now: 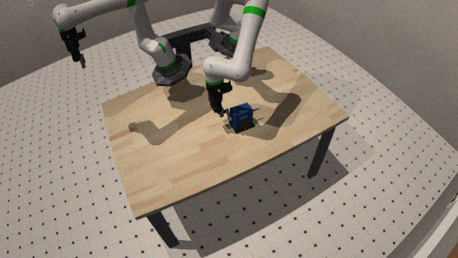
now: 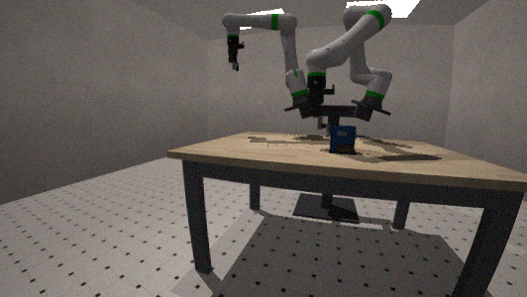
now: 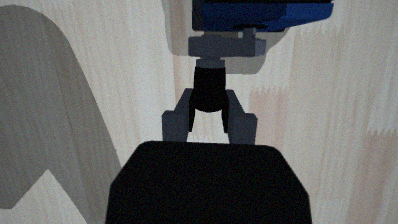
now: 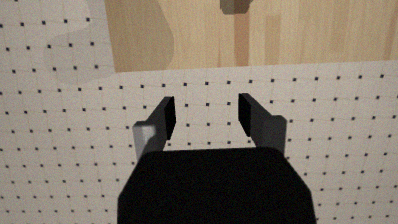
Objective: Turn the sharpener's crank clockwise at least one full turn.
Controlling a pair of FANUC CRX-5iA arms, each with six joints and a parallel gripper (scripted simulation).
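Note:
Right now the black knob is 20 mm to the left of my left hand.

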